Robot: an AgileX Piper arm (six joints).
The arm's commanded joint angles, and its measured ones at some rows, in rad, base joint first. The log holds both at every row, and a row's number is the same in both.
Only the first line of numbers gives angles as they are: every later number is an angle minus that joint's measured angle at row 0.
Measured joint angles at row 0:
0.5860 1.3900 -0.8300 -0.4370 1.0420 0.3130
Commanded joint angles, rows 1 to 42:
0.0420 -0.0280 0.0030 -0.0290 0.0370 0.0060
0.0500 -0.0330 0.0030 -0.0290 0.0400 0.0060
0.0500 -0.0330 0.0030 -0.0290 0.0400 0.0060
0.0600 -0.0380 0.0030 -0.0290 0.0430 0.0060
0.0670 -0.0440 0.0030 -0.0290 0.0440 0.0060
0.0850 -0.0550 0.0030 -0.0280 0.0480 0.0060
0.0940 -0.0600 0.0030 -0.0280 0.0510 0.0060
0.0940 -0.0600 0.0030 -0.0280 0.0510 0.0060
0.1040 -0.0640 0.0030 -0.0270 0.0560 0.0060
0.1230 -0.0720 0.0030 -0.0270 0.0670 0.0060
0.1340 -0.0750 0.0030 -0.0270 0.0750 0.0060
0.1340 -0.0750 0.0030 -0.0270 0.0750 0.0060
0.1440 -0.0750 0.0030 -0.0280 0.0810 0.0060
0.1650 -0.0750 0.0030 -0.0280 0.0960 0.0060
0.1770 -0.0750 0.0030 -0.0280 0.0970 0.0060
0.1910 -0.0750 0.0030 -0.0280 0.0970 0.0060
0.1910 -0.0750 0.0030 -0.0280 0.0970 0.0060
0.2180 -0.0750 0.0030 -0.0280 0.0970 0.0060
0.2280 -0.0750 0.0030 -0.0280 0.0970 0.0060
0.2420 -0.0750 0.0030 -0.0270 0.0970 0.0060
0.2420 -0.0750 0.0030 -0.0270 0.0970 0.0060
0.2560 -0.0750 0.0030 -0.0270 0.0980 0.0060
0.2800 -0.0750 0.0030 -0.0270 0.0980 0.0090
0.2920 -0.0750 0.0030 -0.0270 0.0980 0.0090
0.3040 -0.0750 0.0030 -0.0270 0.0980 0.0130
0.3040 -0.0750 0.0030 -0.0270 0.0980 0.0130
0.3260 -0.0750 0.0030 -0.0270 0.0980 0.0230
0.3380 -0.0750 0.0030 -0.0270 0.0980 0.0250
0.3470 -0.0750 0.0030 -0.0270 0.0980 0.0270
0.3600 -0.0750 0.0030 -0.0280 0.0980 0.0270
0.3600 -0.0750 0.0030 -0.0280 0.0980 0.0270
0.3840 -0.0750 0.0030 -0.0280 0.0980 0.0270
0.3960 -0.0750 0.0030 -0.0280 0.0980 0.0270
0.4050 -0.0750 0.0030 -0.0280 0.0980 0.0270
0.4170 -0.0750 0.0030 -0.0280 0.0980 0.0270
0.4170 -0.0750 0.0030 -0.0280 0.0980 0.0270
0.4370 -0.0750 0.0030 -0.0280 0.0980 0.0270
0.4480 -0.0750 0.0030 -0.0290 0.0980 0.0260
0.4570 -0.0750 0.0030 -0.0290 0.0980 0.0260
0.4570 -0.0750 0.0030 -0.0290 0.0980 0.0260
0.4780 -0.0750 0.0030 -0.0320 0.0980 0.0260
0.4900 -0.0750 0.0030 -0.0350 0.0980 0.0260
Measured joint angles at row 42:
0.4640 -0.0660 0.0000 0.0010 0.0790 0.0240
